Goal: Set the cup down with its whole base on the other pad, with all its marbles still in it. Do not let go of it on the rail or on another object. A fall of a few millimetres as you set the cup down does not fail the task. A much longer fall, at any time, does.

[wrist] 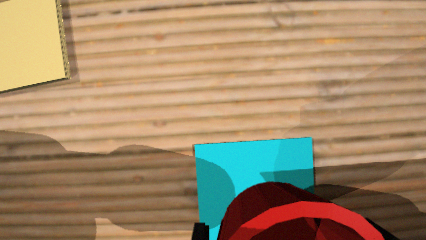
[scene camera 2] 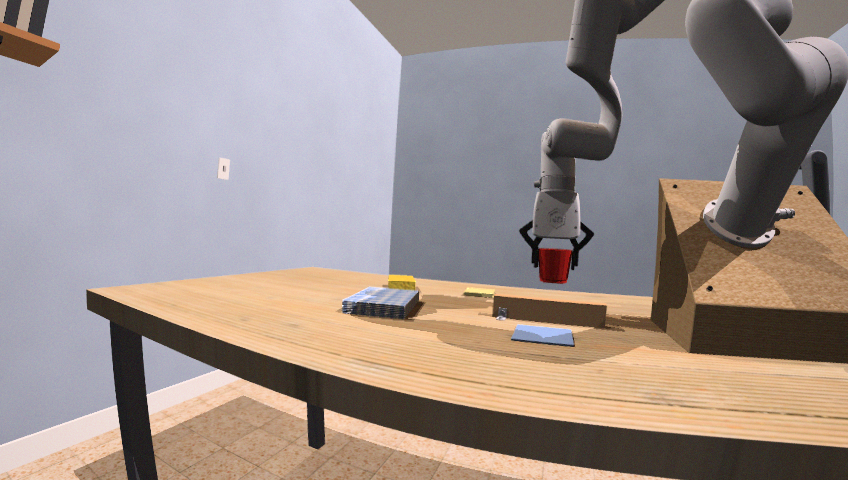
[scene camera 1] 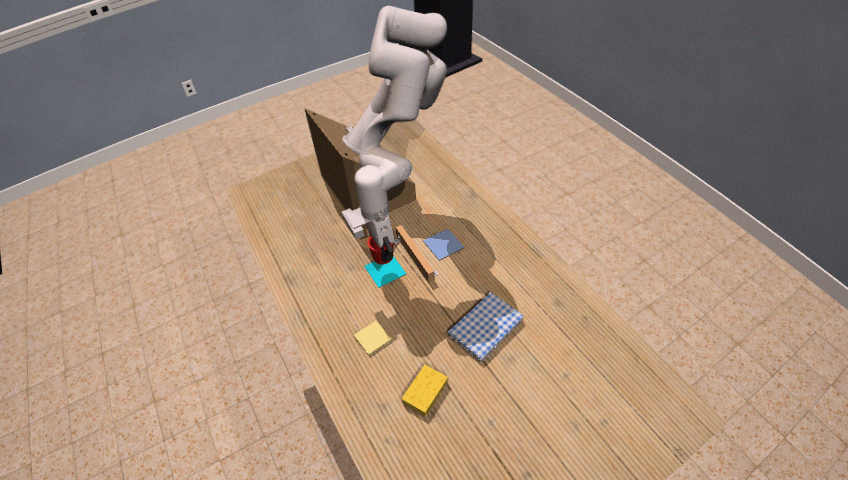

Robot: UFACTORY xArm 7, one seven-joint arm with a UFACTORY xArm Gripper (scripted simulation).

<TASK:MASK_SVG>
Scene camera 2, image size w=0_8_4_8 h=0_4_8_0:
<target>my gripper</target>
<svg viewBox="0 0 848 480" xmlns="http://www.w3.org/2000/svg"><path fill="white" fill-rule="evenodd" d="M543 189L541 192L537 192L533 220L522 227L519 232L532 248L531 263L534 264L534 268L537 268L539 265L538 245L543 238L570 239L574 247L571 270L574 270L574 266L578 266L579 251L591 240L594 233L580 221L578 193L568 189ZM581 229L586 234L586 237L578 244L576 238L579 237ZM532 227L533 235L536 236L534 241L527 234L527 231Z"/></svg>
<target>red cup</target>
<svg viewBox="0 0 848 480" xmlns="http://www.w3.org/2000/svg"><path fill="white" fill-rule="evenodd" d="M538 248L540 281L544 283L567 283L572 250Z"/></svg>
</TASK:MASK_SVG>
